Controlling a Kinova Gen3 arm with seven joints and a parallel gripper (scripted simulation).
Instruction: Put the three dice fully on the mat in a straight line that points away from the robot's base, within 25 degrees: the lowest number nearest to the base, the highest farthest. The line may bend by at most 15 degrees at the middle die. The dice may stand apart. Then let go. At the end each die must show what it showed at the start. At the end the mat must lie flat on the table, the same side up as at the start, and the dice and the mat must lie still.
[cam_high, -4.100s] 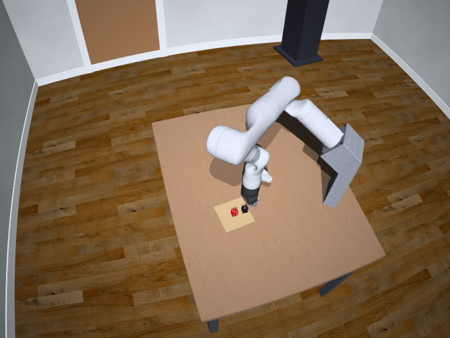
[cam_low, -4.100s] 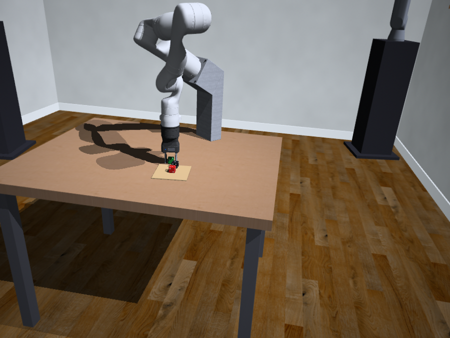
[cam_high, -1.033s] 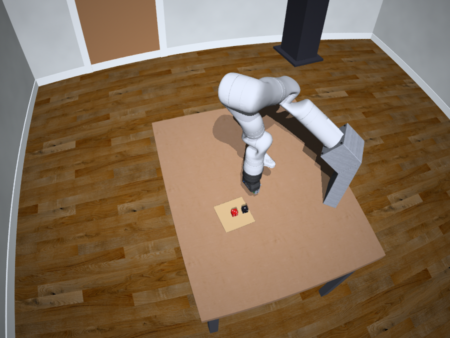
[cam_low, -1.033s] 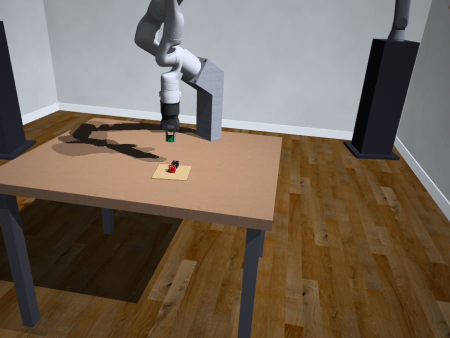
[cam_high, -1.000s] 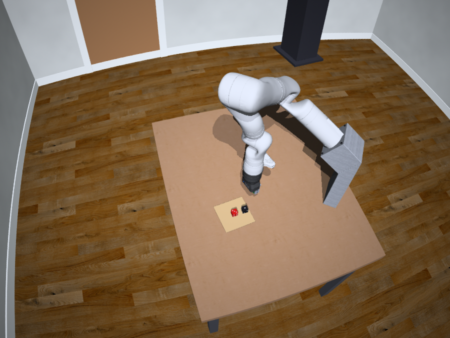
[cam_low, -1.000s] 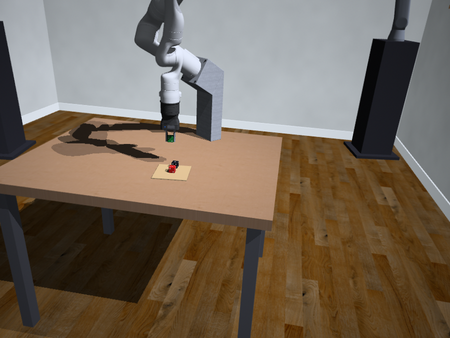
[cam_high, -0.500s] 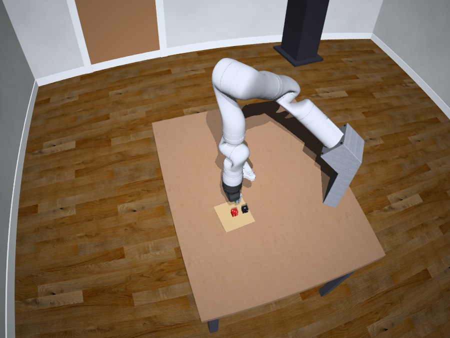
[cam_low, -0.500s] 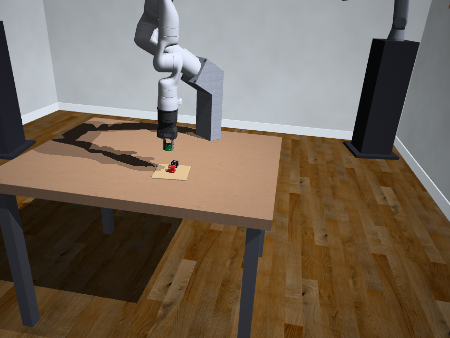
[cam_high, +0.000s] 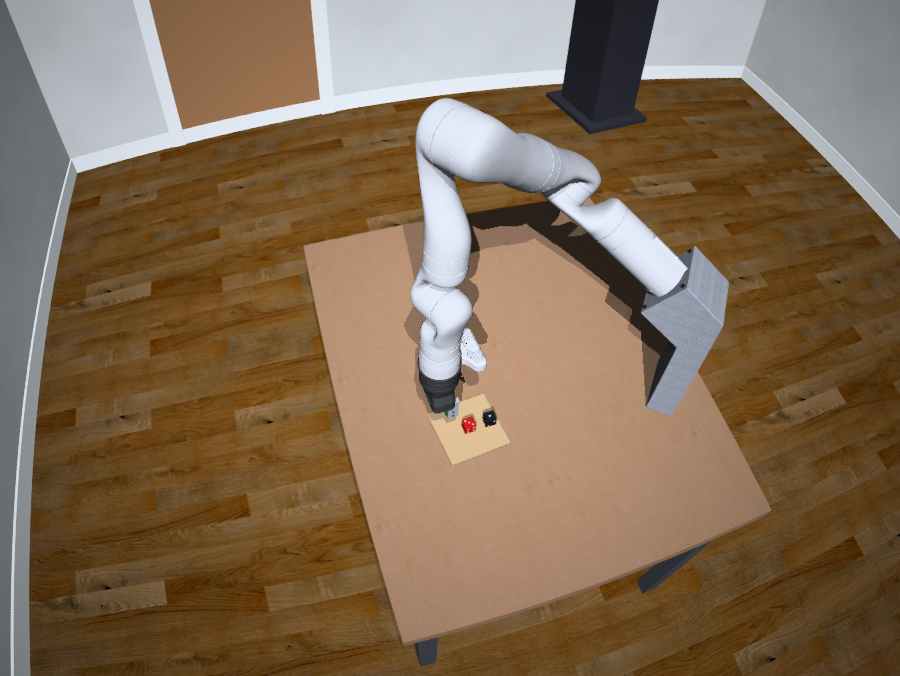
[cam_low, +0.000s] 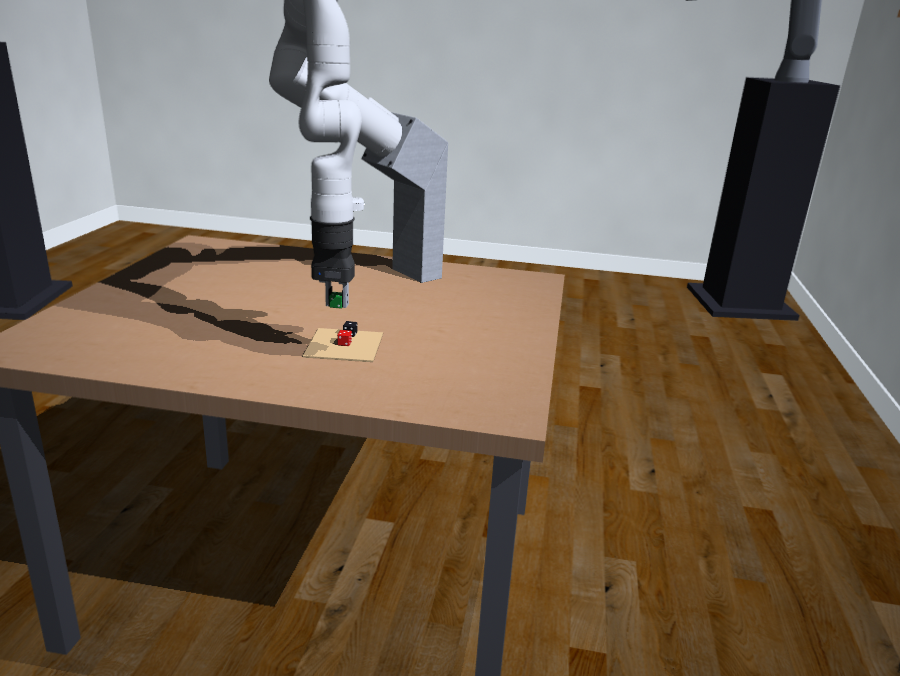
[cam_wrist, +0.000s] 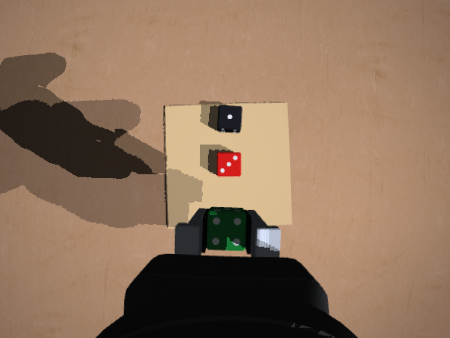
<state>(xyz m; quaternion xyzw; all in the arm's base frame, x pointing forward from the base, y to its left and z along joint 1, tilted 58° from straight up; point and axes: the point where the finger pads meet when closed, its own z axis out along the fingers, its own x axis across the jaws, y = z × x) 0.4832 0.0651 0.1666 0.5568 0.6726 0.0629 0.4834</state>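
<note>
The red die is 110 mm below my hand, 50 mm behind it and 10 mm to the left of it. Round my hand: green die (10 mm below); then tan mat (120 mm below, 50 mm behind, 10 mm to the left); then black die (110 mm below, 100 mm behind, 10 mm to the left).
</note>
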